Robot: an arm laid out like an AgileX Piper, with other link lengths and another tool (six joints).
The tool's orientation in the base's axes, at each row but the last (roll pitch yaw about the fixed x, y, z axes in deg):
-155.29 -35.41 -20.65
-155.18 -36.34 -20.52
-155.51 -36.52 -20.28
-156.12 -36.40 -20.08
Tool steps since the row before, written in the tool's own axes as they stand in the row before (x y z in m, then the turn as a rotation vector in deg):
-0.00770 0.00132 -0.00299 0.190 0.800 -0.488
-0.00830 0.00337 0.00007 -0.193 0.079 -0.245
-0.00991 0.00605 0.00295 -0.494 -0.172 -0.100
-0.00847 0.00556 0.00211 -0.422 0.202 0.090
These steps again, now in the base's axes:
-0.00791 0.00036 -0.00270 -0.242 -0.903 0.199
-0.00650 -0.00080 -0.00611 -0.312 -0.070 0.038
-0.00606 -0.00233 -0.01007 -0.423 0.279 -0.164
-0.00553 -0.00248 -0.00839 -0.278 -0.056 -0.382

